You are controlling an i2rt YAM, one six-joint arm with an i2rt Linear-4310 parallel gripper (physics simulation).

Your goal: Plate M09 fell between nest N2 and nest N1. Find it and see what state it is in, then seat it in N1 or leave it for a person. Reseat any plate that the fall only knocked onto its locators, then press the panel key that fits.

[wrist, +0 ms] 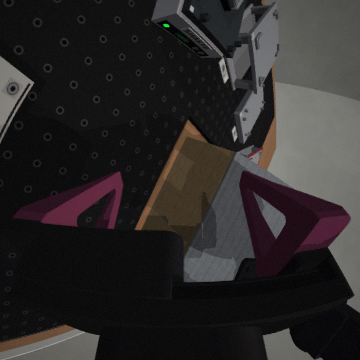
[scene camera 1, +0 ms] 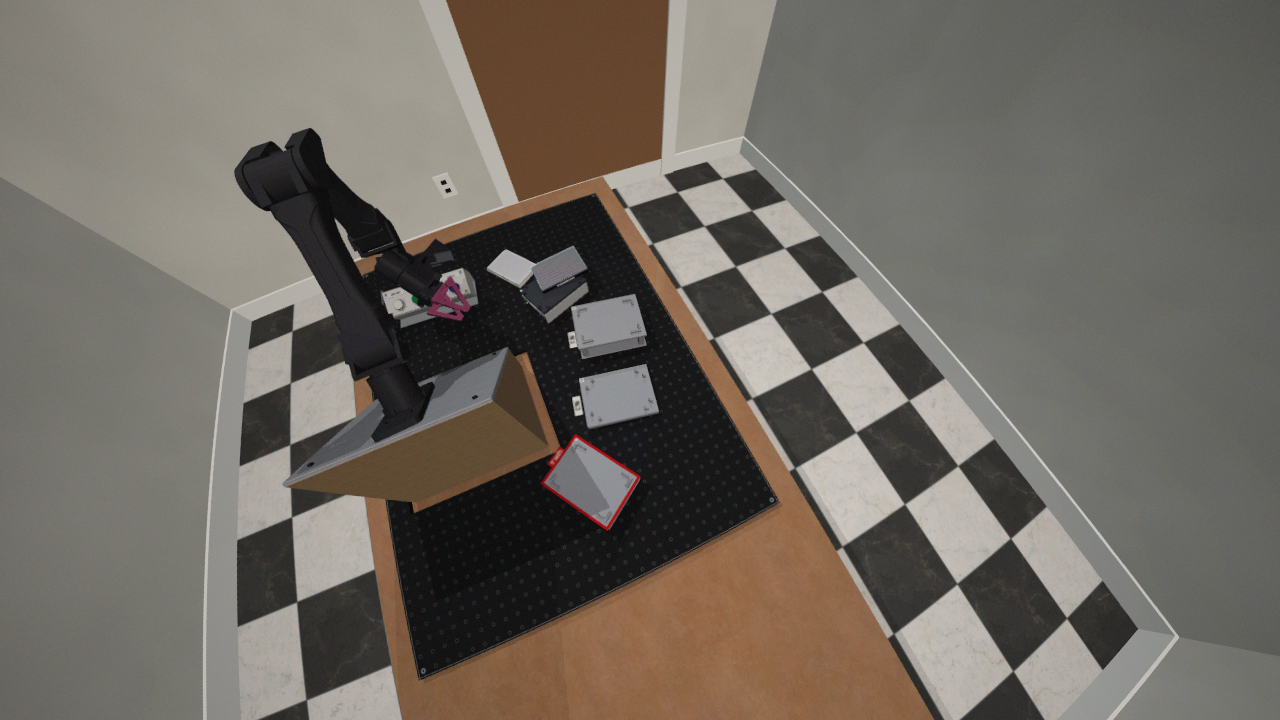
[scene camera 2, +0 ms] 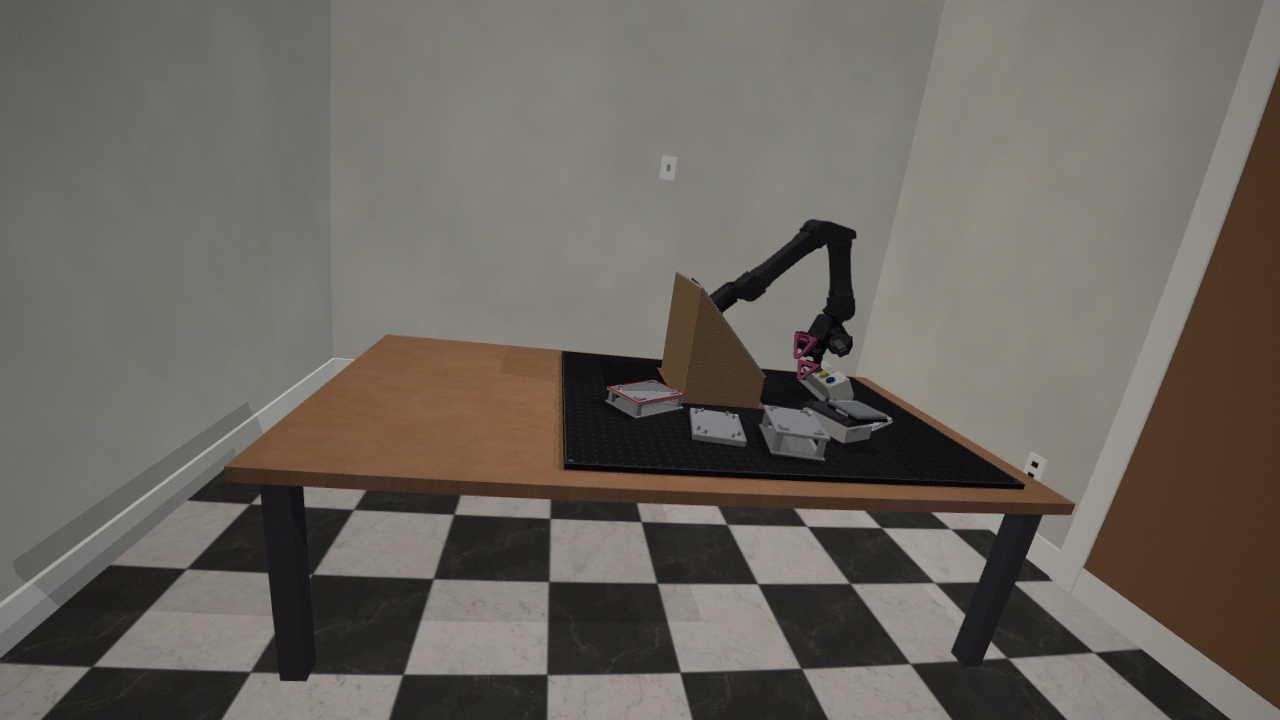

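Note:
My gripper is open and empty, with its magenta fingers close above the white key panel. A green key shows in scene camera 1, and yellow and blue keys in scene camera 2. A grey plate lies tilted on a dark box, which has a green light. Beside it stands a raised grey stand, then a low grey block with pins. I cannot read which is M09, N1 or N2.
A red-edged stand sits turned on the black mat. The arm's wedge-shaped base rises near the mat's middle. A flat white block lies beside the dark box.

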